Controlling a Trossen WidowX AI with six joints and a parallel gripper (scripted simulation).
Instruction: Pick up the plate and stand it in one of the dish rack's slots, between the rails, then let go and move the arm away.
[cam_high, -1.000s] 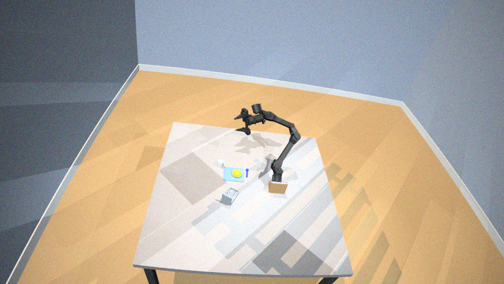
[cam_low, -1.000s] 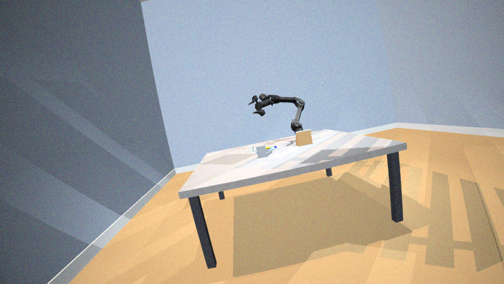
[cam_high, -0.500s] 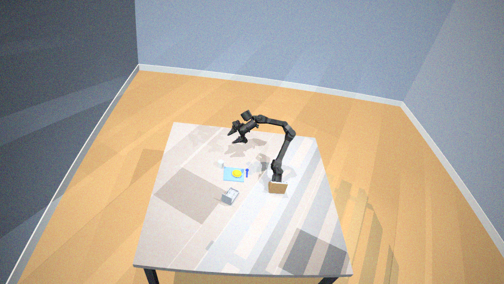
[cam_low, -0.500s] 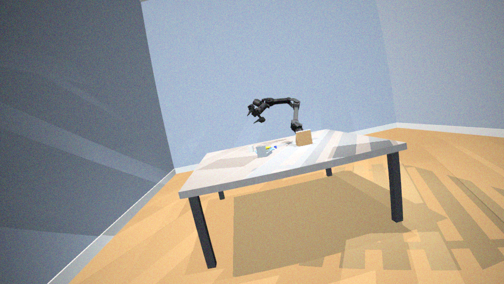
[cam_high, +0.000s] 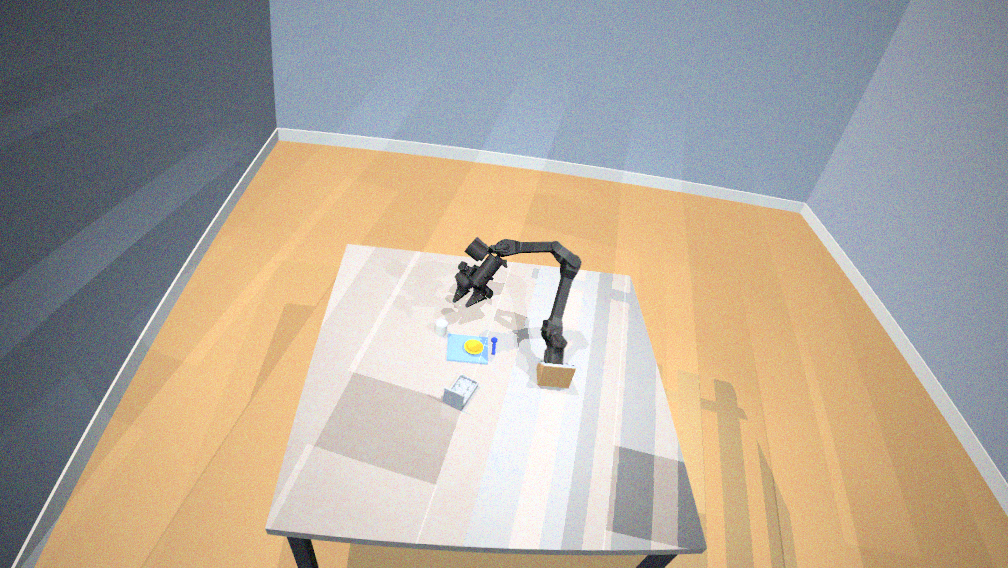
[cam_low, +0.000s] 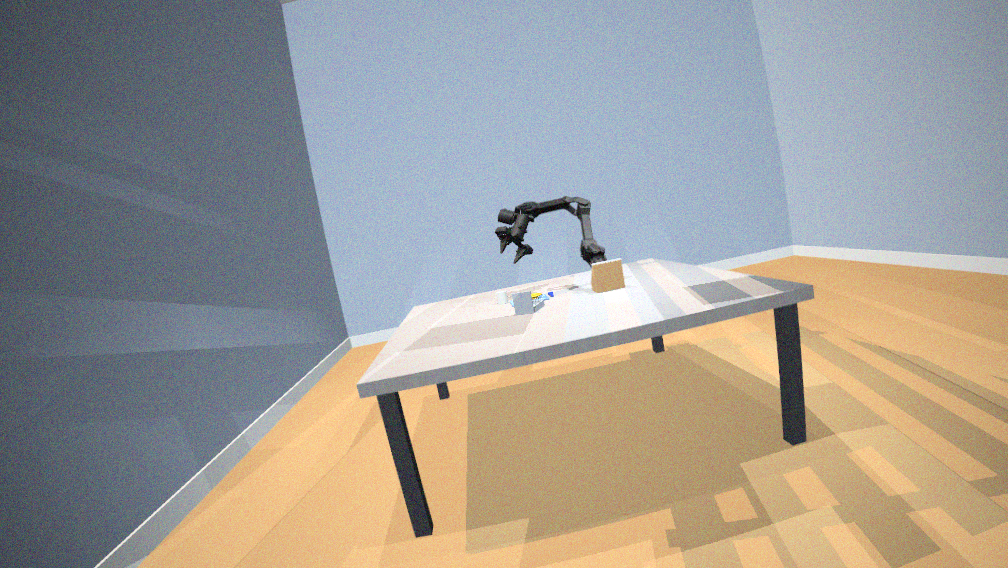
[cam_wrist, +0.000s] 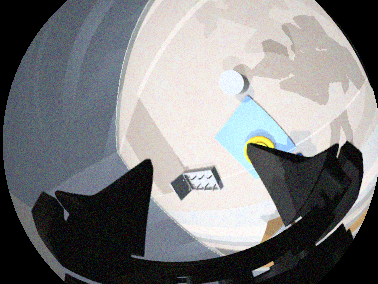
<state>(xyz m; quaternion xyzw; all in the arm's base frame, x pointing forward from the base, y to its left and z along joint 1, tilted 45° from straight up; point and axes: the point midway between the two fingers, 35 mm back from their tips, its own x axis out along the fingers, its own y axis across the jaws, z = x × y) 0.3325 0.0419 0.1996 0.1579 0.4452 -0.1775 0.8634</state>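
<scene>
The yellow plate is 80 mm behind my gripper tip, 30 mm to the left of it and 170 mm below it. The rest, counted from my gripper tip: light blue mat: 50 mm behind, 30 mm to the left, 180 mm below; then white cup: 60 mm ahead, 30 mm to the right, 160 mm below; then grey dish rack: 60 mm behind, 240 mm to the left, 160 mm below.
</scene>
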